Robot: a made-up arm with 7 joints. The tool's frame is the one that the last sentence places.
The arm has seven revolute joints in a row. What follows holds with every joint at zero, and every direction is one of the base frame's.
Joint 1 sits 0.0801 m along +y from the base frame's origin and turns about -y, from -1.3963 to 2 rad.
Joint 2 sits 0.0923 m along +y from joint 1 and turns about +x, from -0.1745 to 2 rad.
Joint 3 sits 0.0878 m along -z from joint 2 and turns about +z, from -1.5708 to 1.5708 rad.
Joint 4 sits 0.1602 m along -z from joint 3 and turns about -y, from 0 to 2.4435 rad.
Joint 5 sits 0.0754 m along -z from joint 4 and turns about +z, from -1.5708 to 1.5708 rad.
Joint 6 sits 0.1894 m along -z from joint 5 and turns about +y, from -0.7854 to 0.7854 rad.
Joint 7 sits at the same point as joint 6 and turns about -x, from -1.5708 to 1.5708 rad.
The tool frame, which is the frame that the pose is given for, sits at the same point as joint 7; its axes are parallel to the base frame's.
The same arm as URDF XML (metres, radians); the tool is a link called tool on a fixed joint. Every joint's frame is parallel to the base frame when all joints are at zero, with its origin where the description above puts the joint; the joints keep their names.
<robot name="arm">
<link name="base"/>
<link name="link1"/>
<link name="link2"/>
<link name="link3"/>
<link name="link4"/>
<link name="link5"/>
<link name="link6"/>
<link name="link7"/>
<link name="tool"/>
<joint name="joint 1" type="revolute"><parent link="base"/><child link="link1"/><origin xyz="0 0.0801 0" rpy="0 0 0"/><axis xyz="0 -1 0"/><limit lower="-1.3963" upper="2"/></joint>
<joint name="joint 2" type="revolute"><parent link="link1"/><child link="link2"/><origin xyz="0 0.0923 0" rpy="0 0 0"/><axis xyz="1 0 0"/><limit lower="-0.1745" upper="2"/></joint>
<joint name="joint 3" type="revolute"><parent link="link2"/><child link="link3"/><origin xyz="0 0 -0.0878" rpy="0 0 0"/><axis xyz="0 0 1"/><limit lower="-1.5708" upper="1.5708"/></joint>
<joint name="joint 4" type="revolute"><parent link="link3"/><child link="link4"/><origin xyz="0 0 -0.1602" rpy="0 0 0"/><axis xyz="0 -1 0"/><limit lower="0" upper="2.4435"/></joint>
<joint name="joint 5" type="revolute"><parent link="link4"/><child link="link5"/><origin xyz="0 0 -0.0754" rpy="0 0 0"/><axis xyz="0 0 1"/><limit lower="-1.5708" upper="1.5708"/></joint>
<joint name="joint 6" type="revolute"><parent link="link5"/><child link="link6"/><origin xyz="0 0 -0.1894" rpy="0 0 0"/><axis xyz="0 1 0"/><limit lower="-0.7854" upper="0.7854"/></joint>
<joint name="joint 7" type="revolute"><parent link="link6"/><child link="link7"/><origin xyz="0 0 0" rpy="0 0 0"/><axis xyz="-1 0 0"/><limit lower="-1.5708" upper="1.5708"/></joint>
<joint name="tool_joint" type="fixed"><parent link="link7"/><child link="tool"/><origin xyz="0 0 0" rpy="0 0 0"/></joint>
</robot>

